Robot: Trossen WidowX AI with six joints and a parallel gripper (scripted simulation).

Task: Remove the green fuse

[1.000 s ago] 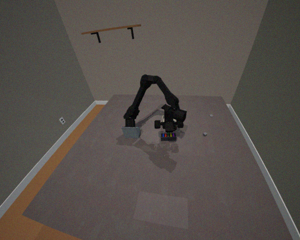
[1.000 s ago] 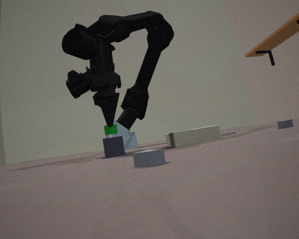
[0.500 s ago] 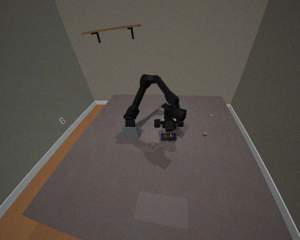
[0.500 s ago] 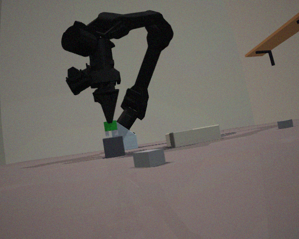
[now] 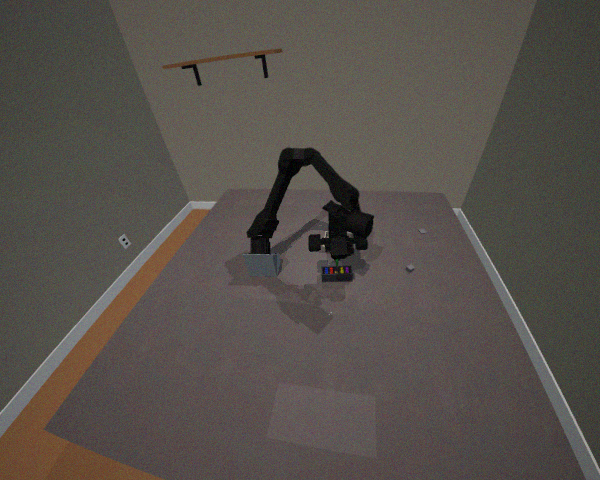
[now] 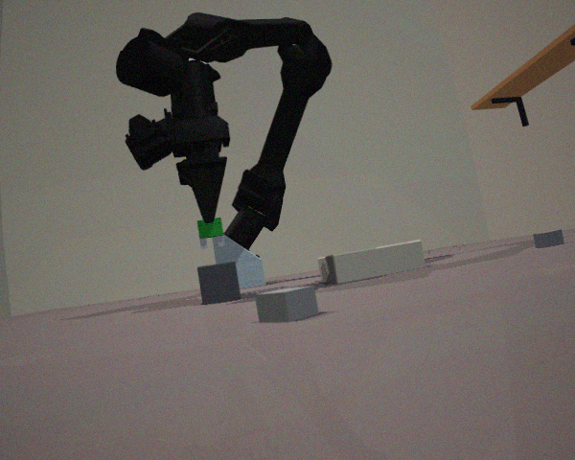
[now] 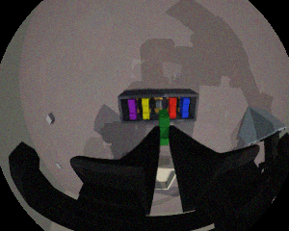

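Now: the pale tray 10 mm ahead of my gripper tip, 180 mm to the left of it and 90 mm below it. Also, from my gripper tip: green fuse: 10 mm below.
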